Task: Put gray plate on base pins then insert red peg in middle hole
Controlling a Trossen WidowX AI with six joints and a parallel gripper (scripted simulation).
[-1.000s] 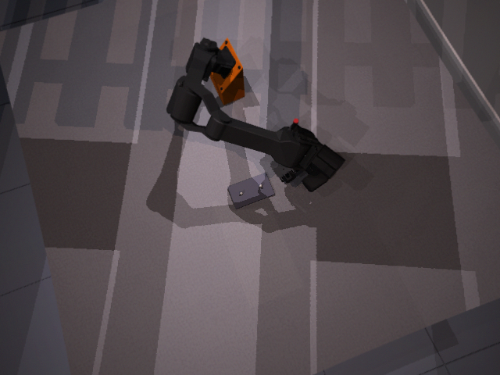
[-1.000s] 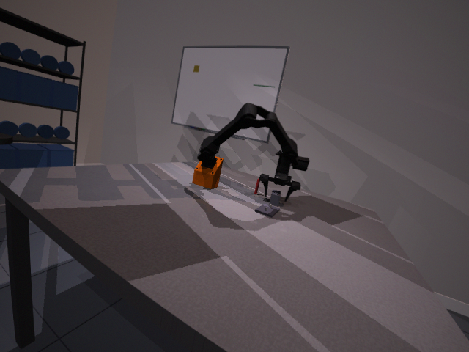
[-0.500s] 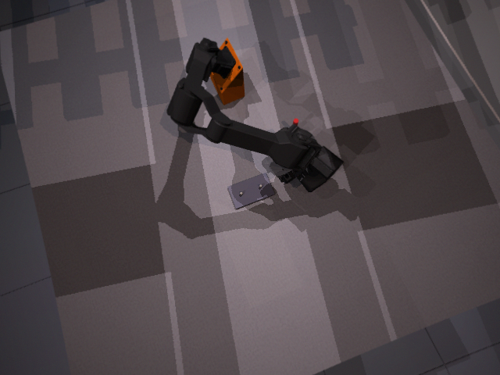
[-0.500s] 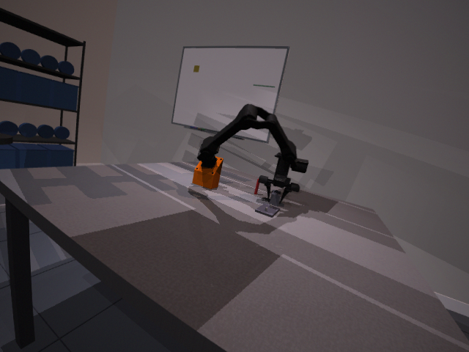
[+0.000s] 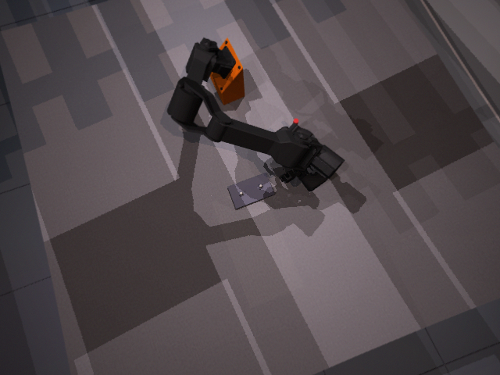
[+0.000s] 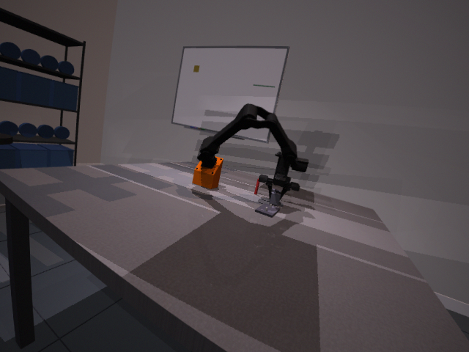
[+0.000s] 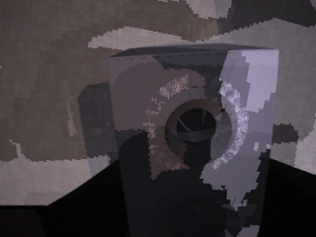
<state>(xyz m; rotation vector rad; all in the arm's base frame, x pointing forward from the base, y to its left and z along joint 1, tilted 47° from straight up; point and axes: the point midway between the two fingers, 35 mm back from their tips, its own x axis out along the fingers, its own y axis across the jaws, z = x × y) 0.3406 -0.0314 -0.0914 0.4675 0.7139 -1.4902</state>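
Now: gripper tip 140 mm to the left of the dark flat base. Round my gripper tip: red peg (100 mm behind, 60 mm to the left, 30 mm above); then gray plate (30 mm above).
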